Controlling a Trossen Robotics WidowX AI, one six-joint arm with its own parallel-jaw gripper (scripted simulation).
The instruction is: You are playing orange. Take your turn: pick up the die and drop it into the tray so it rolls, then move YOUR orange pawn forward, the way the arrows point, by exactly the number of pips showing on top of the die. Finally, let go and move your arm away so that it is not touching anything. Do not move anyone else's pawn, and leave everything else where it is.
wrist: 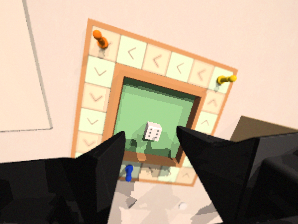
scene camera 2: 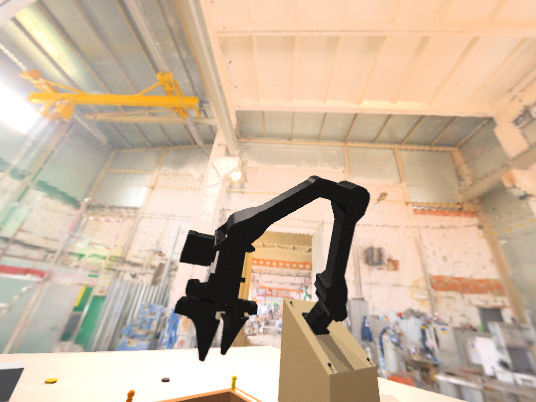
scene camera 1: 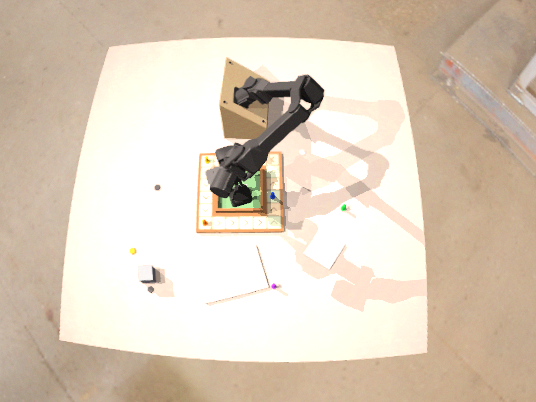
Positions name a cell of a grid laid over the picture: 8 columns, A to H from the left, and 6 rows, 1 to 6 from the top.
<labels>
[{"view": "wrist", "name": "my gripper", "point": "E4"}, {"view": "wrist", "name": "green tray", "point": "D3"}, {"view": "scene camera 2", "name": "my gripper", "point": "D6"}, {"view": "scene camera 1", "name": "my gripper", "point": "D3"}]
</labels>
